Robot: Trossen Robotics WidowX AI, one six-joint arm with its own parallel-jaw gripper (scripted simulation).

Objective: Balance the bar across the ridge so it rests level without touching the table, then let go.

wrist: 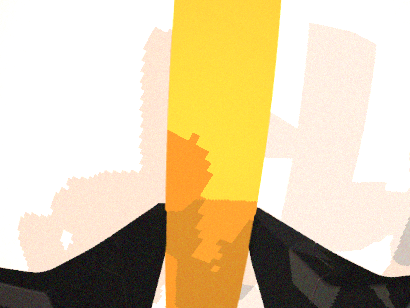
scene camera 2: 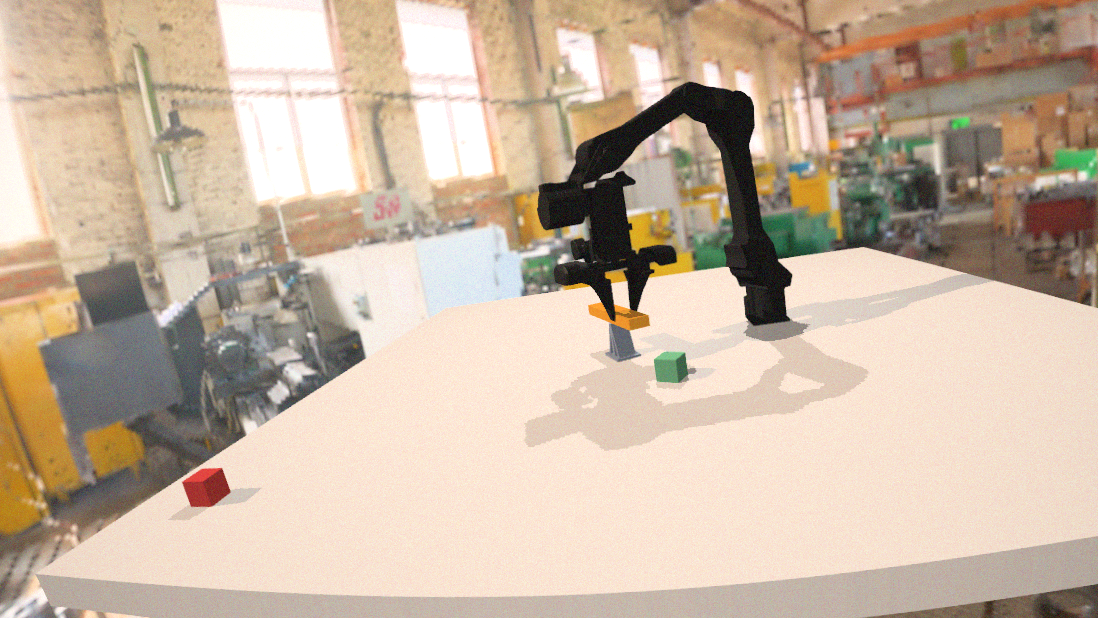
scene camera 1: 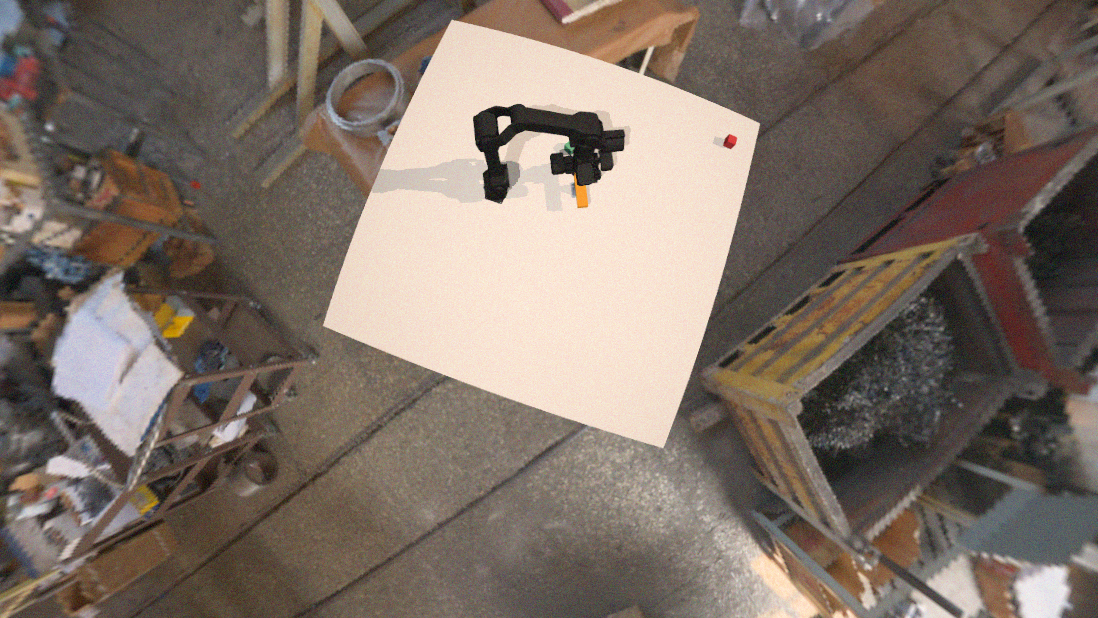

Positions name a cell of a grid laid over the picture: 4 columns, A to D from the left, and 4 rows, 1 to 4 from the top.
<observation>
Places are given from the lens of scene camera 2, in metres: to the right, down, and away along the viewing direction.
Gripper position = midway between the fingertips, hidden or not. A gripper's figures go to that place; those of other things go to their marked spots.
my gripper (scene camera 2: C3): 0.12, 0.01, 0.83
orange bar (scene camera 2: C3): 0.12, 0.01, 0.78
green cube (scene camera 2: C3): 0.17, 0.08, 0.70
red cube (scene camera 2: A4): -0.39, 0.20, 0.56
</observation>
